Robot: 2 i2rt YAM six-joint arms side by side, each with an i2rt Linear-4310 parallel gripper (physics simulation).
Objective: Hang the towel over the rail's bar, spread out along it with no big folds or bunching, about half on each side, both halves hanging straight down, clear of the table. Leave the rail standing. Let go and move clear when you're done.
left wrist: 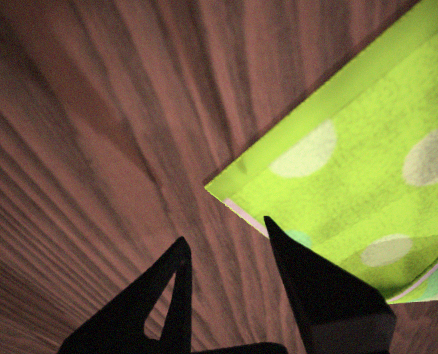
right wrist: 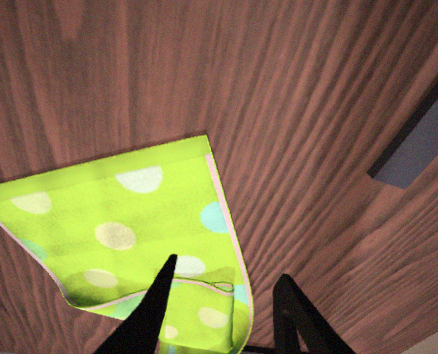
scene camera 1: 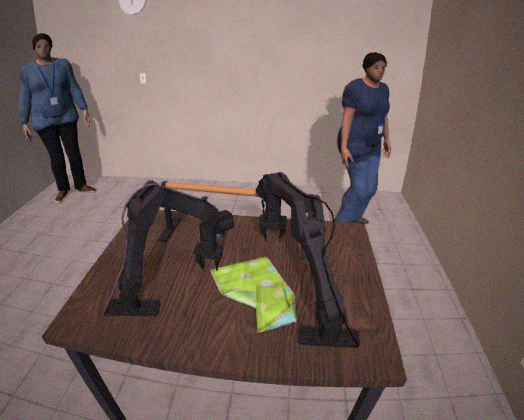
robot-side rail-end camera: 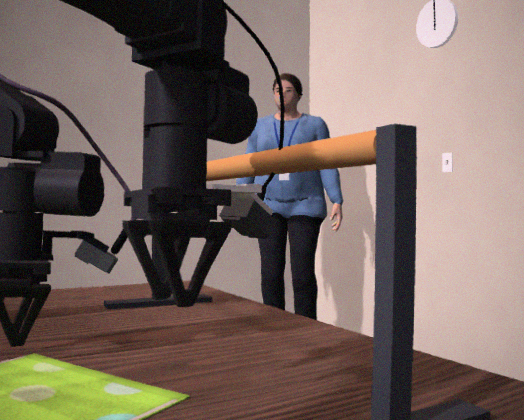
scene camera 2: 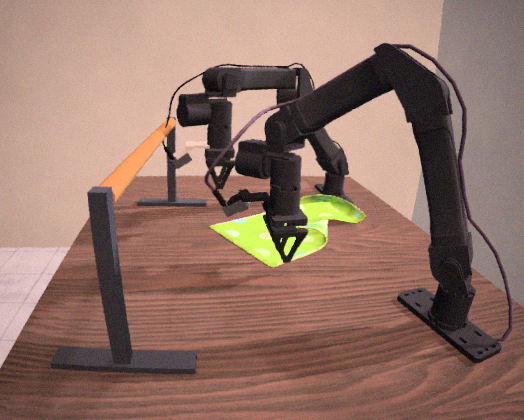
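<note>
The lime-green spotted towel [scene camera 1: 245, 280] [scene camera 2: 247, 237] [robot-side rail-end camera: 75, 392] [left wrist: 360, 175] [right wrist: 115, 200] lies on the table, its rail-side part flat and its other end folded over on itself. The orange bar [scene camera 1: 215, 188] [scene camera 2: 140, 157] [robot-side rail-end camera: 320, 152] is bare where it shows; the rail stands. My left gripper [scene camera 1: 210, 267] [scene camera 2: 286, 259] [robot-side rail-end camera: 18, 343] [left wrist: 225, 233] is open and empty, low beside a rail-side corner of the towel. My right gripper [scene camera 1: 273, 239] [scene camera 2: 219, 186] [robot-side rail-end camera: 174, 301] [right wrist: 228, 271] is open and empty, above the table near the towel's other rail-side corner.
The rail's dark posts [scene camera 2: 111, 280] [robot-side rail-end camera: 394, 250] stand on flat feet; one foot [right wrist: 410, 155] shows at the right wrist view's right edge. My right arm hides the rail's right end in scene camera 1. Two people [scene camera 1: 52, 100] [scene camera 1: 367, 115] stand beyond the table.
</note>
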